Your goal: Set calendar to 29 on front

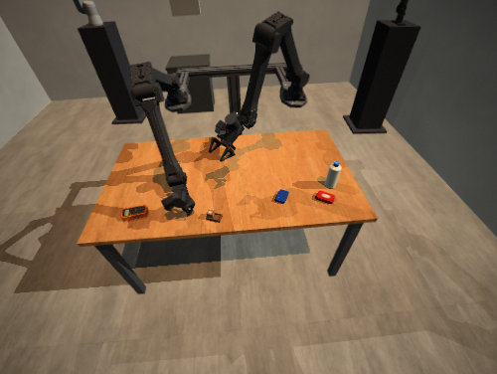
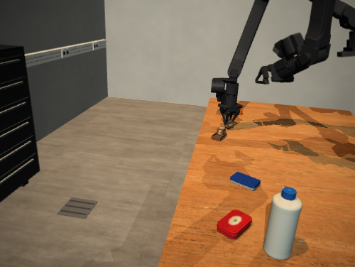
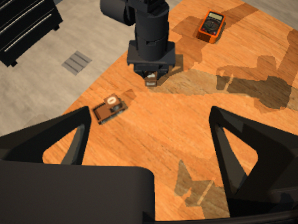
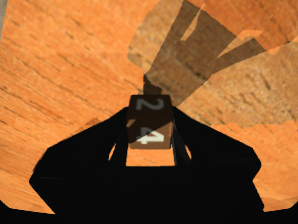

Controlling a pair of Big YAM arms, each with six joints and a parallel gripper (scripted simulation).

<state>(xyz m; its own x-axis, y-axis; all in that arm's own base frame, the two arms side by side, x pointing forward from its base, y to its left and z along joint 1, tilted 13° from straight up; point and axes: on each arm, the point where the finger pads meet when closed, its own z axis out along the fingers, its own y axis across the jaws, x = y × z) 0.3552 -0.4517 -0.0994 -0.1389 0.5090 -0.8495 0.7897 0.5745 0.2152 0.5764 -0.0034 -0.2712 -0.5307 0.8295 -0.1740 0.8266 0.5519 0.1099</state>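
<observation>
Now: right hand 14 cm to the right of the brown calendar tray, 3 cm short of it and 2 cm above it. From my right hand the other things lie so: cube: right at my right hand; red tin: 75 cm to the left, 7 cm behind, 1 cm below; blue block: 51 cm to the left, 10 cm behind, 2 cm below.
</observation>
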